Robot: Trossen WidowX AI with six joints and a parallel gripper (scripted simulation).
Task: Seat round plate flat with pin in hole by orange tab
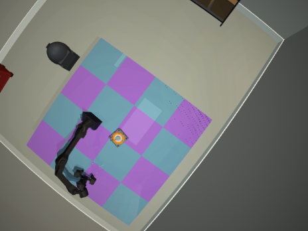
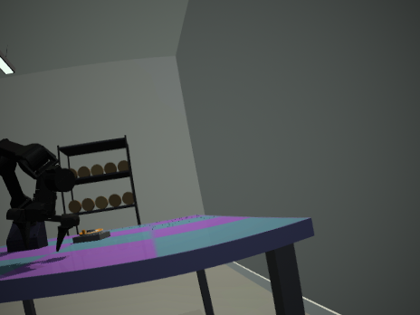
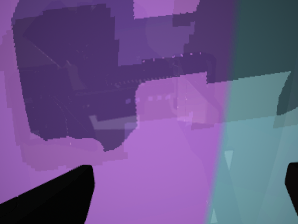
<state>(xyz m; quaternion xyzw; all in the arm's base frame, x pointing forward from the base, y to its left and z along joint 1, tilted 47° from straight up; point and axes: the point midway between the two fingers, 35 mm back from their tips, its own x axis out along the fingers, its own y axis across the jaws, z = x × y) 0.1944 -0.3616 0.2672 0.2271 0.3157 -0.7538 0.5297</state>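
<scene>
Right now my gripper tip is 70 mm short of the grey square base and 430 mm to the right of it.
</scene>
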